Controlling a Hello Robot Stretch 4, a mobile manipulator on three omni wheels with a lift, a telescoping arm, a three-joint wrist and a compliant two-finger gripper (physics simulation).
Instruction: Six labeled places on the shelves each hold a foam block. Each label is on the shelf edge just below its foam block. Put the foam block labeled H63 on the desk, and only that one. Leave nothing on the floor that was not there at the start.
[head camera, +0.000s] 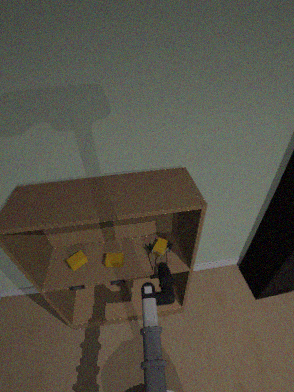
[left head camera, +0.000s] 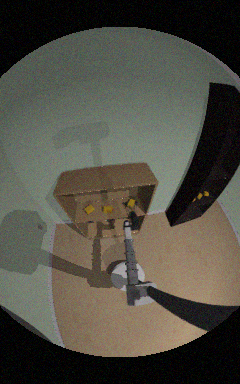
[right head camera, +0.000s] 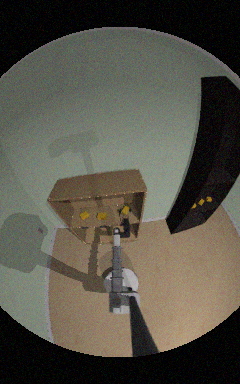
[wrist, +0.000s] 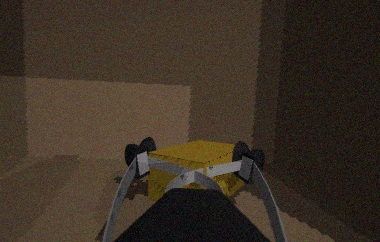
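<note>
A yellow foam block (head camera: 160, 244) (left head camera: 131, 202) (right head camera: 125, 210) (wrist: 160, 180) sits at the right end of the upper visible level of the brown shelf unit (head camera: 107, 200) (left head camera: 105, 179) (right head camera: 100, 185). My gripper (head camera: 159, 247) (wrist: 194, 152) reaches into that compartment and is shut on this block, one fingertip at each side. The block appears to rest on the shelf board. Its label cannot be read; the arm and wrist partly cover the shelf edge below it. Two more yellow foam blocks, one in the middle (head camera: 114, 260) and one at the left (head camera: 77, 260), stand on the same board. No desk can be made out.
Dark labels (head camera: 76, 287) (head camera: 117, 282) sit on the shelf edge below the left and middle blocks. The unit's side wall is close at the gripper's right. A dark shelf unit (head camera: 272, 240) (left head camera: 200, 150) (right head camera: 197, 150) stands to the right, with small yellow blocks (left head camera: 200, 196) (right head camera: 201, 202) inside.
</note>
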